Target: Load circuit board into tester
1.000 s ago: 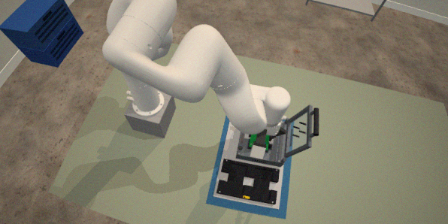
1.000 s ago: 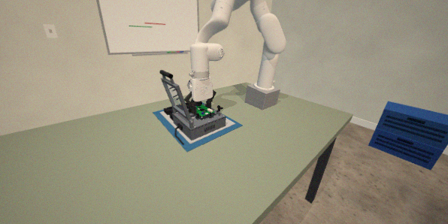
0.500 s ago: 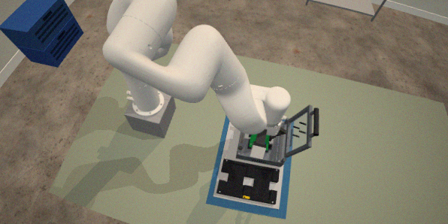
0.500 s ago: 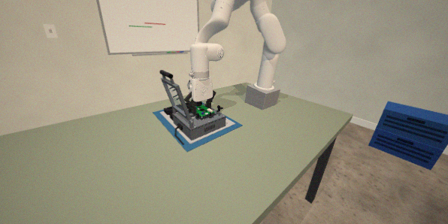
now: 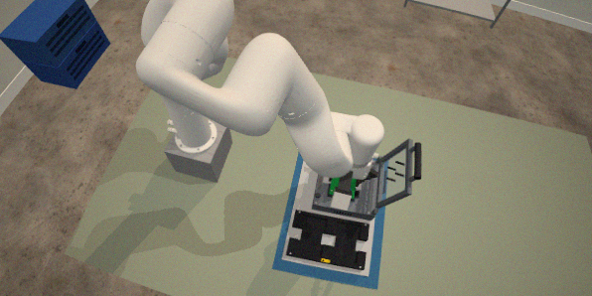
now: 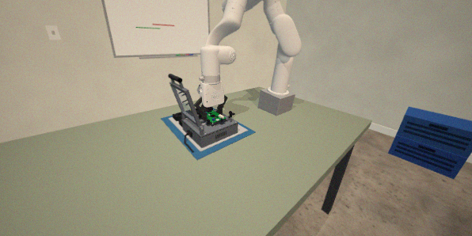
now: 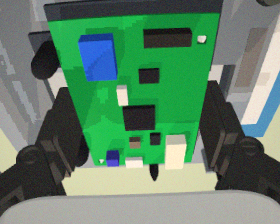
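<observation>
Now: hand right at the green circuit board. From my hand the other things lie so: tester lid: 120 mm ahead, 100 mm above; then latch hook: 60 mm to the left, 60 mm behind, 10 mm above.
</observation>
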